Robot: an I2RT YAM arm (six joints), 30 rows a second.
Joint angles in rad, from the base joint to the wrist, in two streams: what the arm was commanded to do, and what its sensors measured. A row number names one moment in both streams.
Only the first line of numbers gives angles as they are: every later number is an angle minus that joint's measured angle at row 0.
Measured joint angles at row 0:
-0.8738, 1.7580, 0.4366, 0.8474, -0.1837, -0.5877
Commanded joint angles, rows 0 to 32:
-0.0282, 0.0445, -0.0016, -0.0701, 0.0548, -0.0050
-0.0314, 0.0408, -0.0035, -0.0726, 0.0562, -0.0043
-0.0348, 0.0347, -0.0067, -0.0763, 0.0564, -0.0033
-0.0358, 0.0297, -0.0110, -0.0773, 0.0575, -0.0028
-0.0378, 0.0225, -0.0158, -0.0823, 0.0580, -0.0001
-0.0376, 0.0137, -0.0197, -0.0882, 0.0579, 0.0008
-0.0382, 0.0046, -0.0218, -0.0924, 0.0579, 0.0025
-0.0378, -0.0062, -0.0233, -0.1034, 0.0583, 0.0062
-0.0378, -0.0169, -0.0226, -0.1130, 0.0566, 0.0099
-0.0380, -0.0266, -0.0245, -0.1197, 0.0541, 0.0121
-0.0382, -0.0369, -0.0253, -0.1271, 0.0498, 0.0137
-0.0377, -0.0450, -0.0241, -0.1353, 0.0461, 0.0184
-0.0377, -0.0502, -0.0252, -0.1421, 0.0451, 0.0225
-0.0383, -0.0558, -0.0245, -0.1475, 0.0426, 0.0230
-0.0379, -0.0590, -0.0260, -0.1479, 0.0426, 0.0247
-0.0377, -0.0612, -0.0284, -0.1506, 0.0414, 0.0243
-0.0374, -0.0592, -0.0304, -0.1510, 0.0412, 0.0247
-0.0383, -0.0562, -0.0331, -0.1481, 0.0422, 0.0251
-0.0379, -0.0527, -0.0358, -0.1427, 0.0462, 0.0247
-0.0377, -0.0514, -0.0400, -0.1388, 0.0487, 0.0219
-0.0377, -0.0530, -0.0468, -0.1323, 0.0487, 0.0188
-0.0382, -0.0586, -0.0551, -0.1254, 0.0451, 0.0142
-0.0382, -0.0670, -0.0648, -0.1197, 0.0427, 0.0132
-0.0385, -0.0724, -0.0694, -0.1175, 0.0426, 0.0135
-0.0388, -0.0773, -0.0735, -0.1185, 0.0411, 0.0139
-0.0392, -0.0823, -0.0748, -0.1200, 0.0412, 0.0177
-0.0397, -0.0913, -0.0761, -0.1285, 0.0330, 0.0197
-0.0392, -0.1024, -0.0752, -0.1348, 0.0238, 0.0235
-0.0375, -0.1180, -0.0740, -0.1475, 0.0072, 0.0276
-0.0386, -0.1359, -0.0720, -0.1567, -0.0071, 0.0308
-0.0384, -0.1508, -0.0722, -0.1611, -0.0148, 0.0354
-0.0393, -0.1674, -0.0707, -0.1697, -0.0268, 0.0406
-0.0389, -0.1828, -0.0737, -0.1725, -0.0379, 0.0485
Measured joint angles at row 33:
-0.0328, -0.1426, -0.0607, -0.1392, 0.0065, 0.0206
